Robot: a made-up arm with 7 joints. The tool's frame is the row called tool.
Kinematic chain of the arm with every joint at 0, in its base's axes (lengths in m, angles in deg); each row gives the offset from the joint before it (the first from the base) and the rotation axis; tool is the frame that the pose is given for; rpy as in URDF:
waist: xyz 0 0 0.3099 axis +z
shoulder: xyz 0 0 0 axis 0 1 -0.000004
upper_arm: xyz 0 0 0.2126 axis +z
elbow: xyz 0.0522 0 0 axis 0 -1 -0.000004
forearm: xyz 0.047 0 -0.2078 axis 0 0.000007 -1
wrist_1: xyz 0 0 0 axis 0 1 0.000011
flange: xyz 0.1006 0 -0.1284 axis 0 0.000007 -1
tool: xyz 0 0 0 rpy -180 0 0
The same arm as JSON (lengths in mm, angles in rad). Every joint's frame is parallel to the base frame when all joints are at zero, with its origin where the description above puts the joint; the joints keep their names.
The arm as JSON. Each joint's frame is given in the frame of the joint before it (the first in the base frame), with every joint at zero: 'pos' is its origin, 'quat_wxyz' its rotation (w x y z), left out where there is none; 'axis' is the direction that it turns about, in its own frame. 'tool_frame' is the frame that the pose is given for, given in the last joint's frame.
{
  "length_unit": "mm",
  "angle_unit": "rad",
  "joints": [
    {
      "joint": "waist",
      "pos": [
        0.0,
        0.0,
        309.9
      ],
      "axis": "+z"
    },
    {
      "joint": "shoulder",
      "pos": [
        0.0,
        0.0,
        0.0
      ],
      "axis": "+y"
    },
    {
      "joint": "upper_arm",
      "pos": [
        0.0,
        0.0,
        212.6
      ],
      "axis": "+z"
    },
    {
      "joint": "elbow",
      "pos": [
        52.2,
        0.0,
        0.0
      ],
      "axis": "-y"
    },
    {
      "joint": "forearm",
      "pos": [
        47.0,
        0.0,
        -207.8
      ],
      "axis": "-z"
    },
    {
      "joint": "wrist_1",
      "pos": [
        0.0,
        0.0,
        0.0
      ],
      "axis": "+y"
    },
    {
      "joint": "flange",
      "pos": [
        100.6,
        0.0,
        -128.4
      ],
      "axis": "-z"
    }
  ],
  "tool_frame": {
    "pos": [
      0.0,
      0.0,
      0.0
    ],
    "quat_wxyz": [
      0.0,
      1.0,
      0.0,
      0.0
    ]
  }
}

